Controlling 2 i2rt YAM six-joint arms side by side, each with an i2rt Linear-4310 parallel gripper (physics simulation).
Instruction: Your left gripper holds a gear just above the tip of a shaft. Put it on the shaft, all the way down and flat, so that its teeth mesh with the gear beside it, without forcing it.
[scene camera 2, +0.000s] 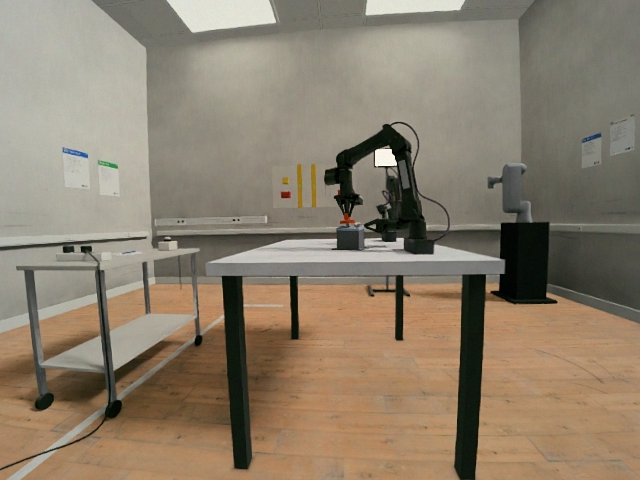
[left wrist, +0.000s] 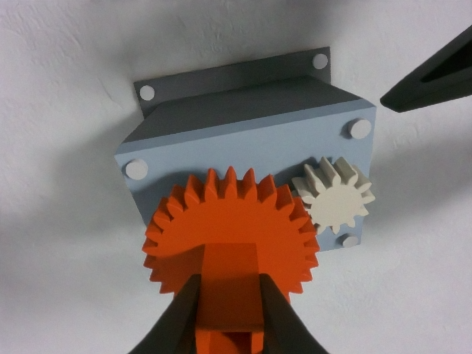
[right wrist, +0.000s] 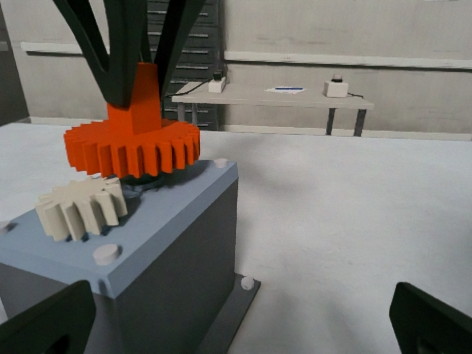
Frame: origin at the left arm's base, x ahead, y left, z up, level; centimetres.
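Seen in the pictures: left gripper, fingertip midpoint: (scene camera 2: 347, 217) (left wrist: 230, 288) (right wrist: 135, 103); right gripper, fingertip midpoint: (scene camera 2: 364, 226) (right wrist: 242, 295); left arm's base, origin of the base link: (scene camera 2: 417, 241); right arm's base, origin of the base link: (scene camera 2: 388, 232).
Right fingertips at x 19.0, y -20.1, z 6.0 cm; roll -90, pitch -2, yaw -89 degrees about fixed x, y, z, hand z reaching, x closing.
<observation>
Pixels of each thing's middle, then the offset from my right fingertips to it. "spot": a spot on its surface instead. Level surfaces: height alone.
- orange gear, body centre: (left wrist: 230, 280) (right wrist: 134, 112) (scene camera 2: 347, 218) dz +3.8, dx +8.0, dy +5.7 cm
- box, body centre: (left wrist: 247, 166) (right wrist: 139, 261) (scene camera 2: 350, 236) dz -4.6, dx +6.6, dy +5.8 cm
- dark round part, surface spot: (right wrist: 142, 181) spot: dz +0.2, dx +7.4, dy +5.4 cm
- cream gear, body centre: (left wrist: 329, 196) (right wrist: 84, 205) dz +0.8, dx +3.6, dy +6.6 cm
- white table, its level: dz -10.1 cm
My left gripper (scene camera 2: 347, 214) (left wrist: 230, 288) (right wrist: 135, 103) is shut on the square block handle of the orange gear (scene camera 2: 348, 222) (left wrist: 225, 215) (right wrist: 132, 150). The gear looks about level and hangs a little above the blue-grey top of the box (scene camera 2: 350, 239) (left wrist: 240, 135) (right wrist: 180, 265). A dark round part (right wrist: 142, 181) shows under it; the shaft tip is hidden. The cream gear (left wrist: 336, 206) (right wrist: 82, 200) stands on the box beside it, its top near the orange gear's underside; whether teeth engage cannot be told. My right gripper (right wrist: 242, 295) is open and empty beside the box.
The box has light round studs on its top corners and a dark base flange (left wrist: 225, 75) (right wrist: 225, 315) on the white table (scene camera 2: 289, 258). One dark finger of my right gripper reaches in at the upper right of the left wrist view. A cart (scene camera 2: 149, 255) stands apart at the left.
</observation>
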